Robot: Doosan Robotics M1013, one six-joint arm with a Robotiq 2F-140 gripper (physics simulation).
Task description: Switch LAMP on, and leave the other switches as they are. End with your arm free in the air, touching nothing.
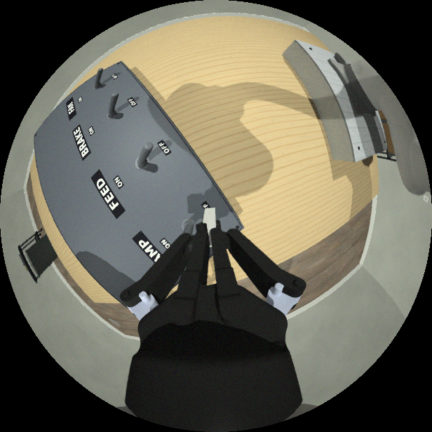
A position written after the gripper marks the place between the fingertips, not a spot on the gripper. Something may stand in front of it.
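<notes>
Dark grey switch panel [117, 216] visible. The gripper [210, 215] too.
</notes>
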